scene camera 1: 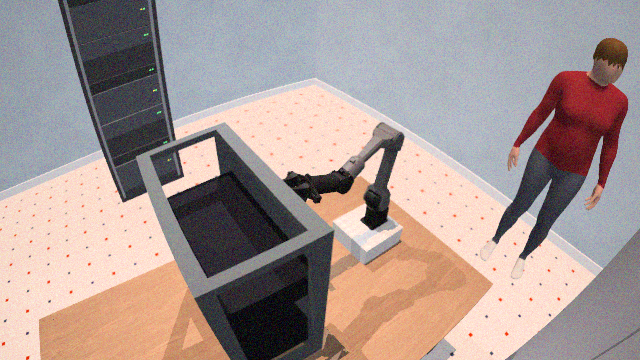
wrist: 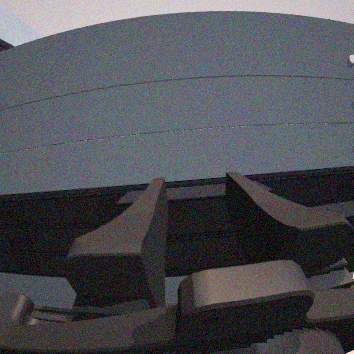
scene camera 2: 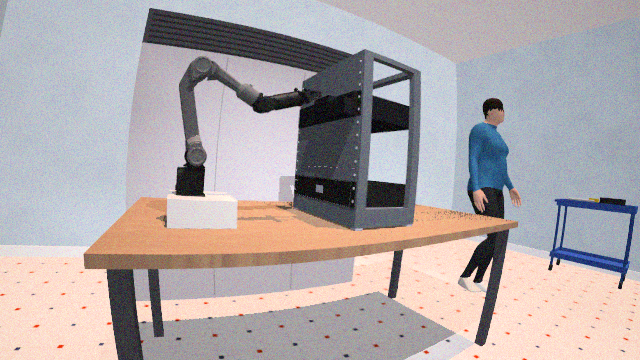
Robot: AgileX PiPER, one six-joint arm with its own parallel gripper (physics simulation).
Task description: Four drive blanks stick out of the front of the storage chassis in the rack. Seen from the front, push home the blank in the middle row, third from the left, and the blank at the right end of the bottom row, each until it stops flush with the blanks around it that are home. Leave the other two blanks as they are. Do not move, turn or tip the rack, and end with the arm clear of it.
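The rack (scene camera 1: 267,177) (scene camera 2: 365,140) (wrist: 200,100) stands upright. Its black chassis (scene camera 2: 307,116) (wrist: 30,225) lies below grey panels. My gripper (scene camera 2: 315,95) (wrist: 195,189) is open, its tips close to the chassis front; whether they touch is unclear. In the wrist view, a top-row blank (wrist: 195,192) sticks out behind and between the fingers, its ends wider than the gap. Another protruding blank (wrist: 337,208) shows partly at the right, behind the right finger. The middle-row third blank's depth is too dark to judge, and the bottom-row right-end blank is hidden. The rack's top beam hides the fingertips in scene camera 1.
The arm stands on a white block (scene camera 1: 367,245) (scene camera 2: 201,212) on the wooden table (scene camera 1: 440,280) (scene camera 2: 280,242), in front of the rack. A second black unit (scene camera 2: 335,190) sits low in the rack. A tall server cabinet (scene camera 1: 125,82), people and a blue cart (scene camera 2: 595,204) stand away from the table.
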